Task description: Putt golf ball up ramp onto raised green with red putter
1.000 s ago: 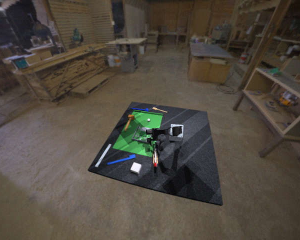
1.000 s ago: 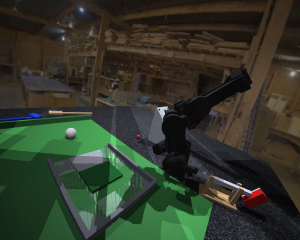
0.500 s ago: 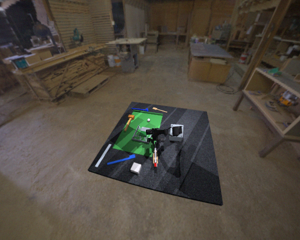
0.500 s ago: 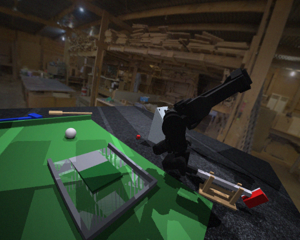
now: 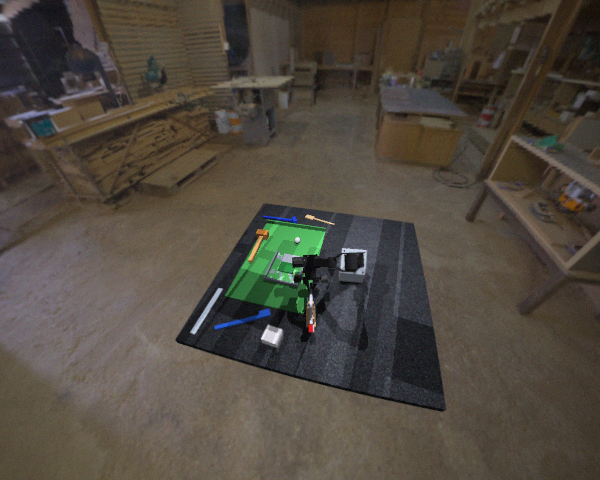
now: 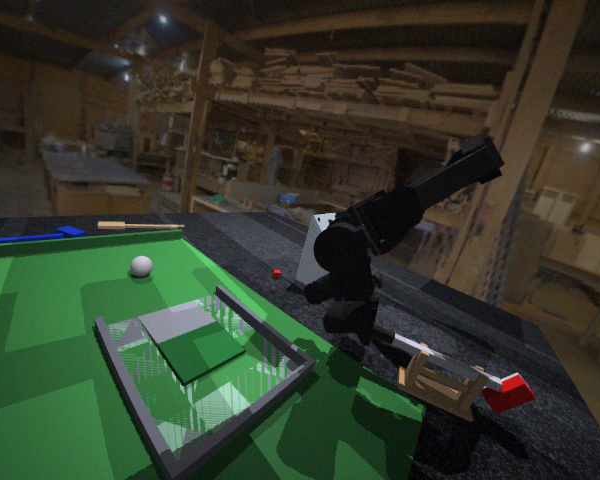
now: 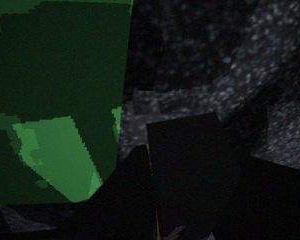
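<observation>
Right now my gripper tip is 40 mm past the red putter, 100 mm to the right of it and 20 mm below it. Also, from my gripper tip: green mat (280 mm ahead, 220 mm to the right, 40 mm below); then white block (100 mm ahead, 300 mm to the left, 20 mm below); then white golf ball (230 mm ahead, 400 mm to the right, 20 mm below).
</observation>
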